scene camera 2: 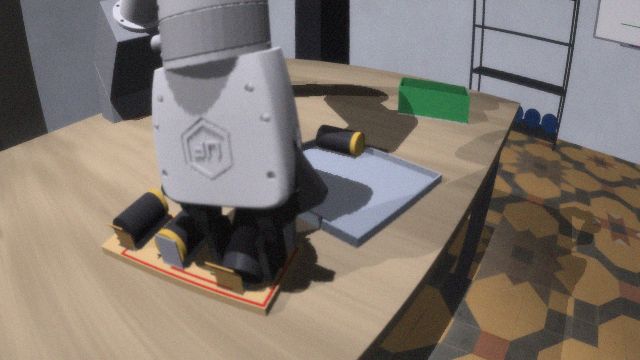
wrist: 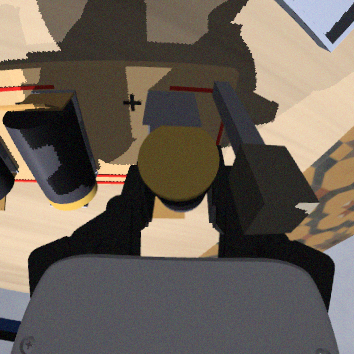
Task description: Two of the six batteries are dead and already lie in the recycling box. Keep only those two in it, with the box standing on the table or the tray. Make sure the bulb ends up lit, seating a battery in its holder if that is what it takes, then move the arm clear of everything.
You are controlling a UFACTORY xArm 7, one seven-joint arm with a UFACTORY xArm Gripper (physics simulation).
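Frame: origin at the arm's base, x up, y right, z ahead, level; metres.
Seen in the pictures: gripper, between the fingertips: (scene camera 2: 250,268) (wrist: 181,161); arm's base, origin of its link: (scene camera 2: 139,14).
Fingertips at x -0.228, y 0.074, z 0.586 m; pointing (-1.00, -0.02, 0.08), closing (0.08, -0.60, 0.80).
Offsets run from my fingertips to a thing's middle. "spot": to the spot under its first point.
My gripper (scene camera 2: 245,250) (wrist: 181,161) is shut on a black battery @(dx +0.021, dy -0.006, dz -0.006 m) (scene camera 2: 242,262) (wrist: 179,162) at the right-hand bay of the holder board @(dx +0.028, dy +0.028, dz -0.069 m) (scene camera 2: 190,286) (wrist: 137,75). Its yellow end faces the wrist camera; whether it is fully seated is hidden. A battery @(dx +0.010, dy +0.062, dz -0.125 m) (scene camera 2: 141,216) (wrist: 4,179) lies in the left bay and another battery @(dx +0.010, dy +0.028, dz -0.070 m) (scene camera 2: 189,234) (wrist: 52,155) in the middle one. A dark angular head @(spot: dx +0.070, dy -0.054, dz -0.017 m) (wrist: 272,190) on a grey post stands beside the right finger; it may be the bulb, and shows no glow. The green recycling box @(dx +0.012, dy -0.551, dz -0.173 m) (scene camera 2: 434,102) stands upright on the table; its contents are hidden.
The grey-blue tray @(dx -0.012, dy -0.183, dz -0.085 m) (scene camera 2: 395,175) (wrist: 320,31) lies behind the board. A battery @(dx +0.002, dy -0.244, dz -0.146 m) (scene camera 2: 337,139) with a yellow end lies at the tray's far left edge. The table edge runs along the right, with patterned floor below. A dark shelf rack (scene camera 2: 520,81) stands beyond the table.
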